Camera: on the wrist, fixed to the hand. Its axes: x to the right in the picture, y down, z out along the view.
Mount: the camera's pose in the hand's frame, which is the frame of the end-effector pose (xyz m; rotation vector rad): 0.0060 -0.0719 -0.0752 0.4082 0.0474 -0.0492
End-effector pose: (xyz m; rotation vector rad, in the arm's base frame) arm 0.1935 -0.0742 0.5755 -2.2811 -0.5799 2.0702
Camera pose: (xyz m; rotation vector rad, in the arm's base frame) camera 0.2472 0.0124 0.5973 -2.0513 -0.1843 1.8926
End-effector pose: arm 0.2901 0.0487 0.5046 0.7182 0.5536 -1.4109
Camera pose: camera 0.2246 0.0987 0.4408 1.0706 0.3217 -1.5755
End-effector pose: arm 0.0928 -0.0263 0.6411 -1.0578 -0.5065 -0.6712
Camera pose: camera 0.0503 -0.1198 0.6587 -0.6462 -0.6000 -0.6024
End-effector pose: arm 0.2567 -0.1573 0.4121 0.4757 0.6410 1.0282
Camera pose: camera 0.2525 -0.1788 0.3102 0.7888 0.9067 0.8641
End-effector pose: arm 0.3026 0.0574 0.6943 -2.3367 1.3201 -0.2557
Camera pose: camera 0.3332 0.0629 0.7938 -2.0281 1.1092 -0.5444
